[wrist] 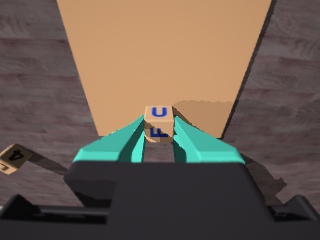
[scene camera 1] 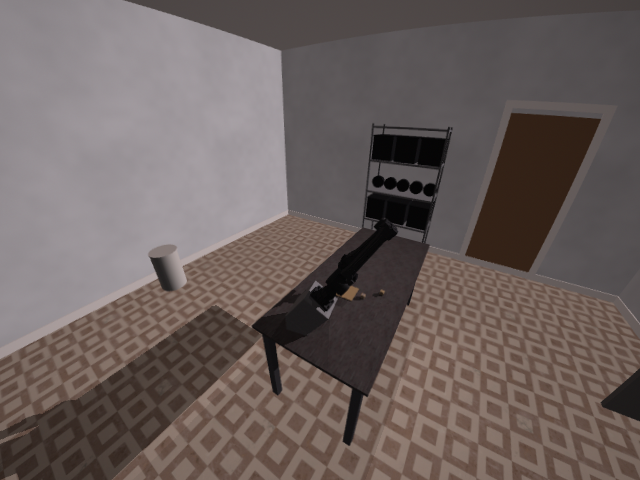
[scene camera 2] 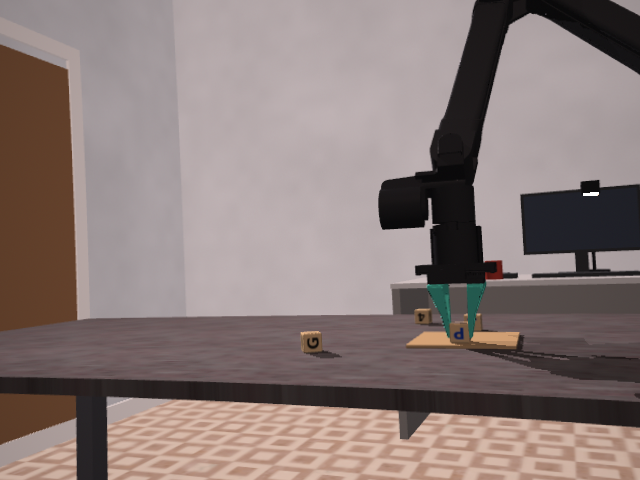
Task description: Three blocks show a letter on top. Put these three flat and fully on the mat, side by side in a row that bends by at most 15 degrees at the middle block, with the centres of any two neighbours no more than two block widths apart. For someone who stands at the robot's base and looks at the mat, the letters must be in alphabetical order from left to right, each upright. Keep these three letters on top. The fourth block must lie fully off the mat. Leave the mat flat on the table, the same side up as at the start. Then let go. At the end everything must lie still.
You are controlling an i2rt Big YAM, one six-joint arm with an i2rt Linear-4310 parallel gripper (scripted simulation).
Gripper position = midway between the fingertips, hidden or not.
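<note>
Mat (scene camera 2: 481, 340), also (wrist: 196, 63). Gripper (scene camera 2: 460, 337), also (wrist: 159, 120).
</note>
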